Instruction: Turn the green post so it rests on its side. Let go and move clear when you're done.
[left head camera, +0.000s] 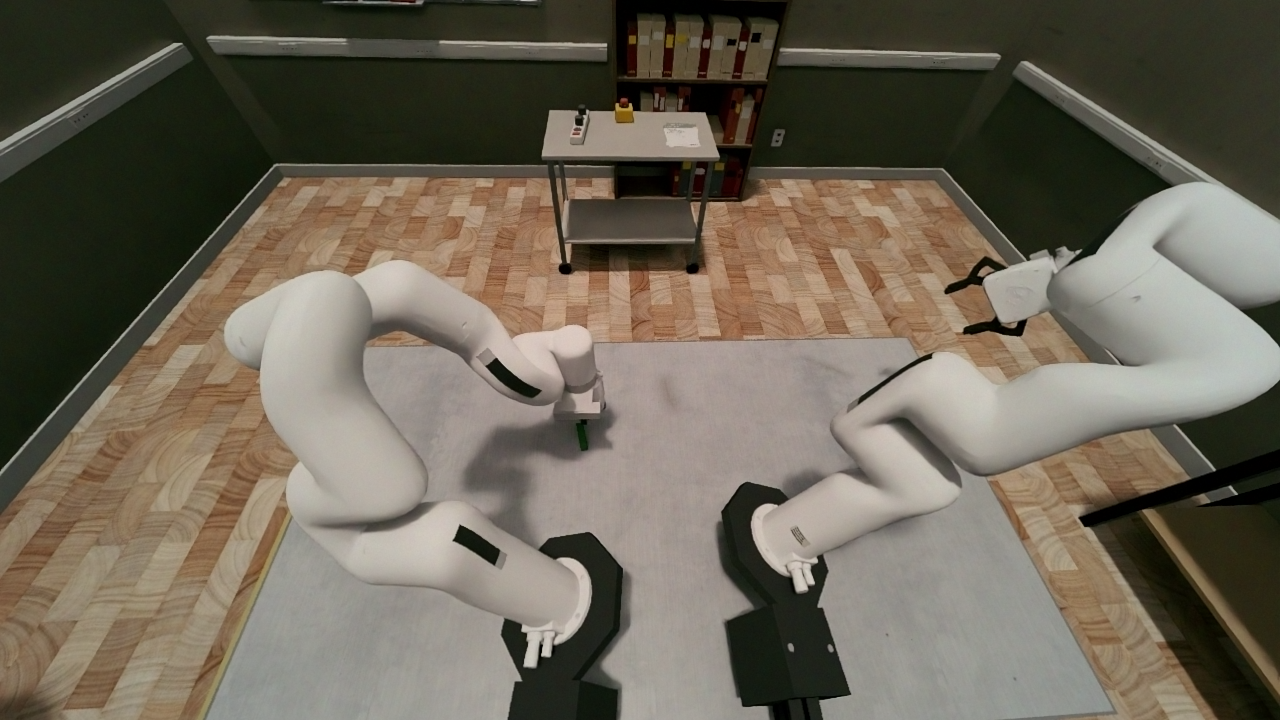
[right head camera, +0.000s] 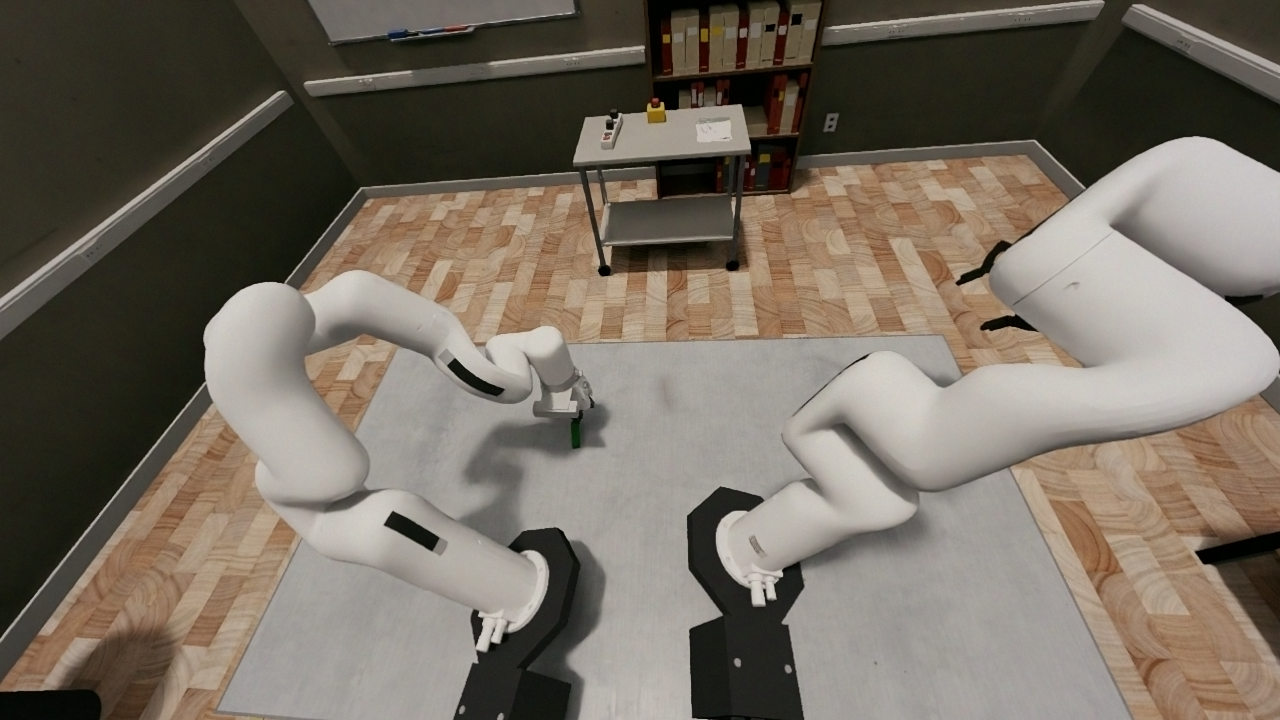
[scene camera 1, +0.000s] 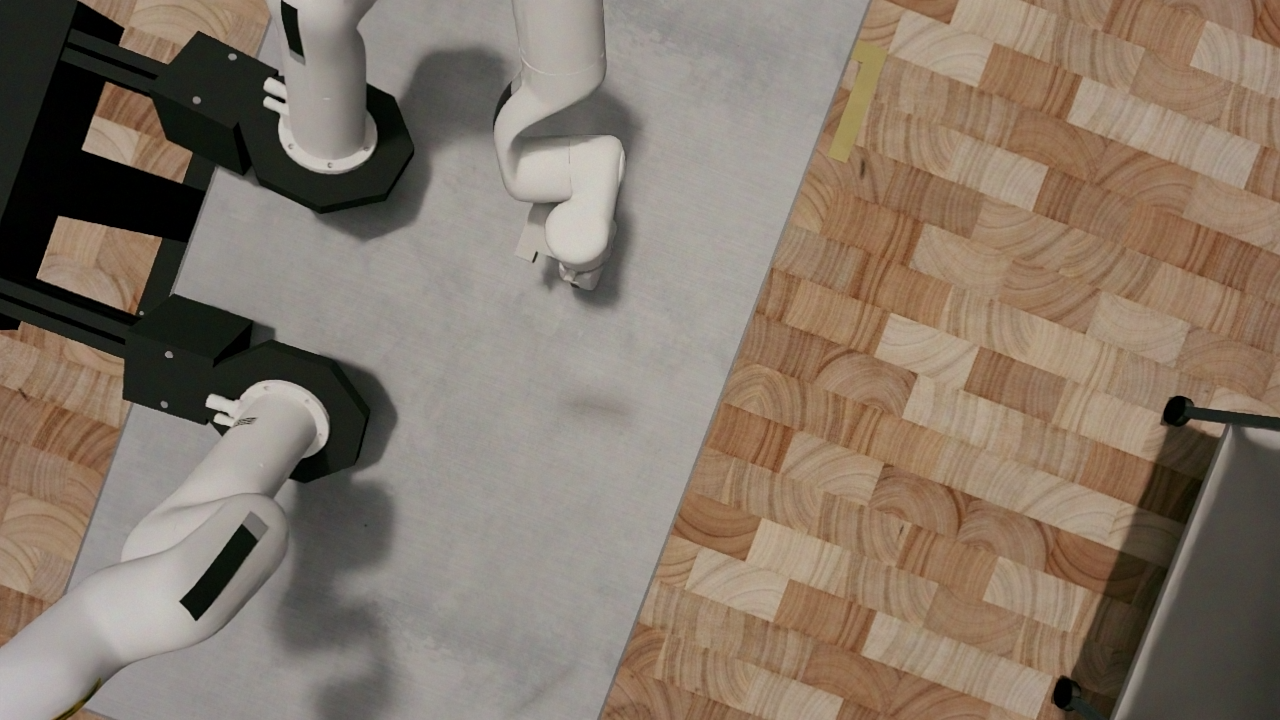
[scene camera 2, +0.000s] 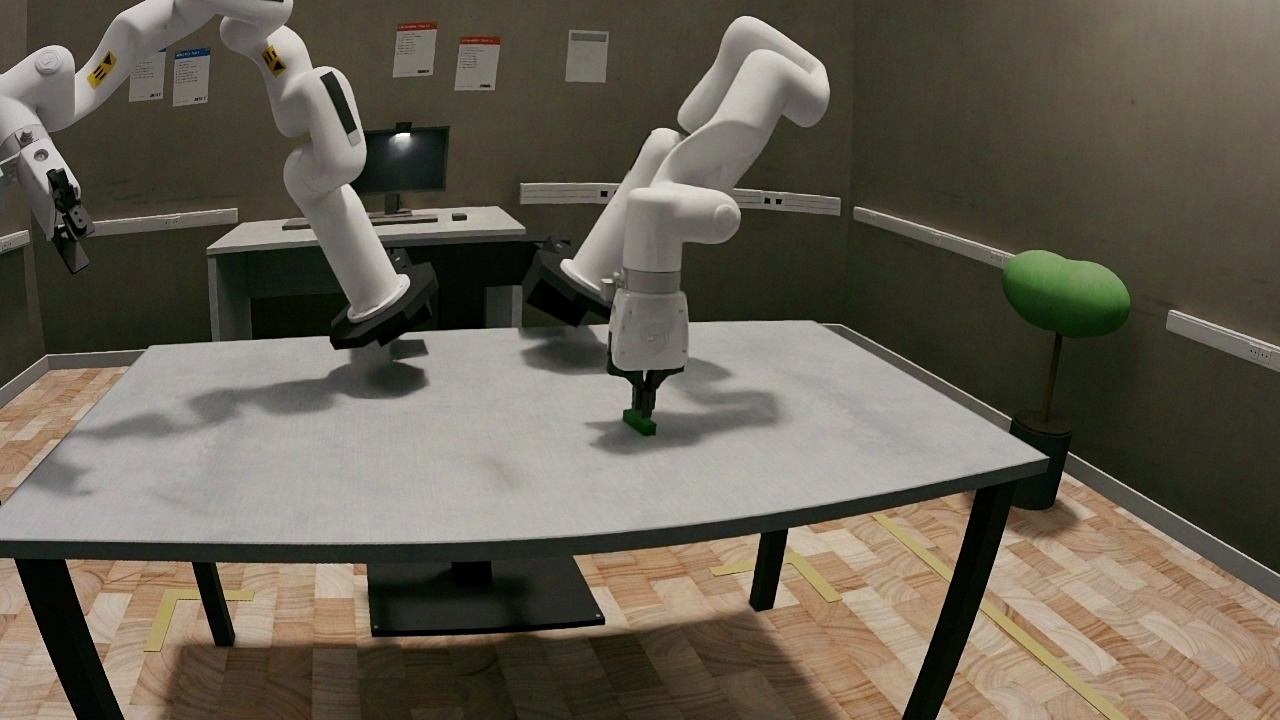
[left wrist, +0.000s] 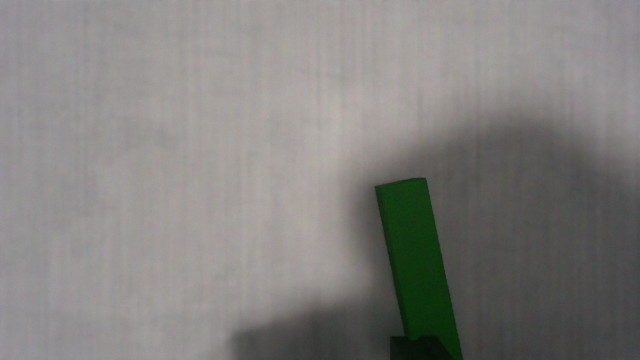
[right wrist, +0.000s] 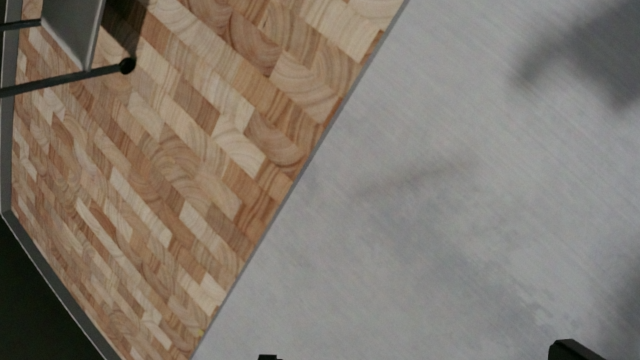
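Observation:
The green post (left head camera: 582, 437) (right head camera: 575, 436) (scene camera 2: 646, 428) (left wrist: 417, 250) lies on its side on the grey table, directly below my left gripper (scene camera 2: 642, 406) (left wrist: 421, 348). The left fingers are shut with nothing between them; their tips are at or just above the post's upper face, and whether they touch it is hard to tell. In scene camera 1 the post is hidden beneath the left arm. My right gripper (left head camera: 956, 310) (right head camera: 972, 304) (right wrist: 419, 353) is open and empty, raised high and far from the post.
The grey table (left head camera: 698, 429) (scene camera 2: 402, 483) carries both arm bases. A wheeled cart (left head camera: 617, 147) (right head camera: 662, 143) stands beyond its far edge in the head camera views. A desk with a monitor (scene camera 2: 402, 161) and a potted plant (scene camera 2: 1065, 293) stand off the table in scene camera 2.

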